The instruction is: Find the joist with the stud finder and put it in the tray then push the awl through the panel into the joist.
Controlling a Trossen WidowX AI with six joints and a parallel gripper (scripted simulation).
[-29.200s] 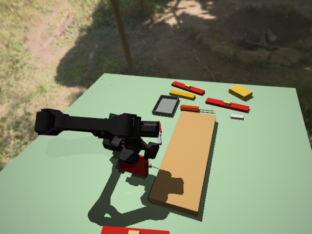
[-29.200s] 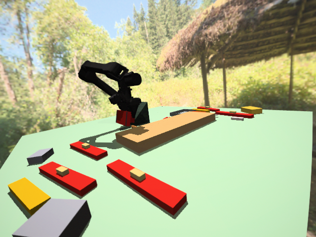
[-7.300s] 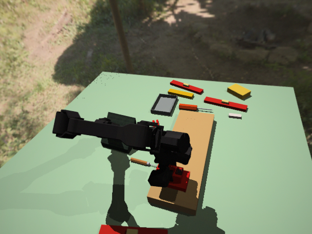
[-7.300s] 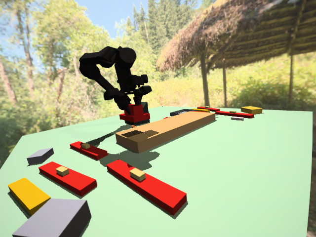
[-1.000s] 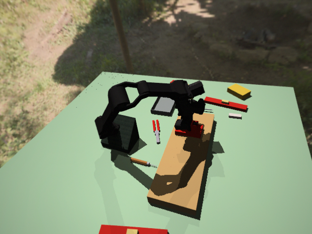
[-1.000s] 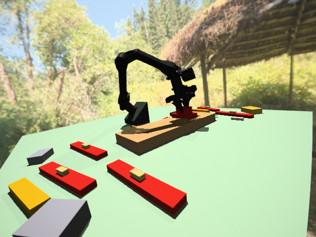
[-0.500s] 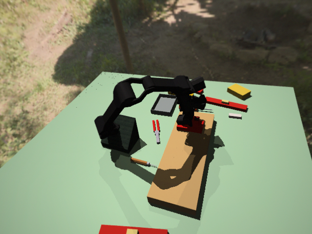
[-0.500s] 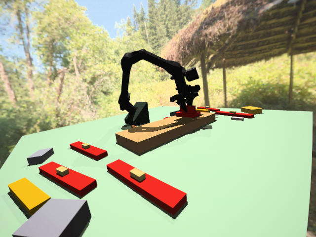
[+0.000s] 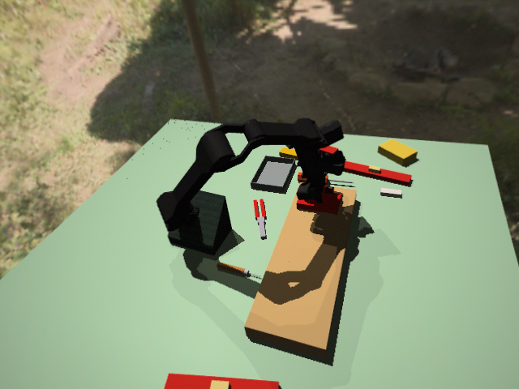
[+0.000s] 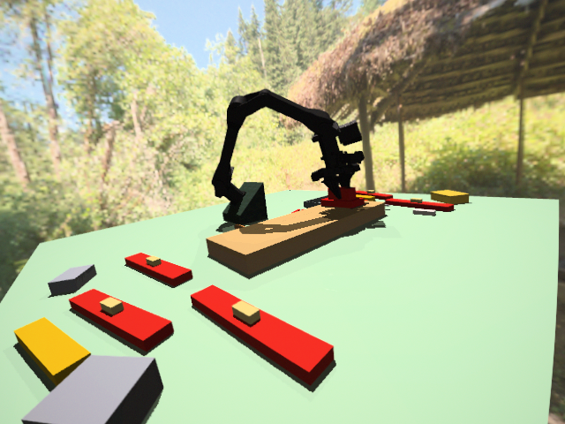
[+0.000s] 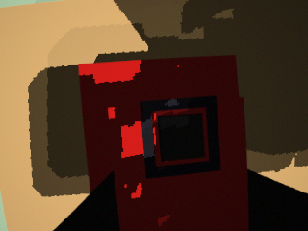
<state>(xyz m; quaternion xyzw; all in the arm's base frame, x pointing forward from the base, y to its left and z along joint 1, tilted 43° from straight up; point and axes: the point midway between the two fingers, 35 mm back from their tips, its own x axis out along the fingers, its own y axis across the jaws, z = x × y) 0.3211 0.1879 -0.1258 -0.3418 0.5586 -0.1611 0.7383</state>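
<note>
The red stud finder lies 20 mm above my gripper tip and 10 mm ahead of it. From my gripper tip the other things lie so: white block (170 mm to the left, 170 mm ahead, 60 mm below); tray (220 mm behind, 120 mm to the left, 50 mm below); awl (290 mm to the right, 120 mm behind, 60 mm below).
</note>
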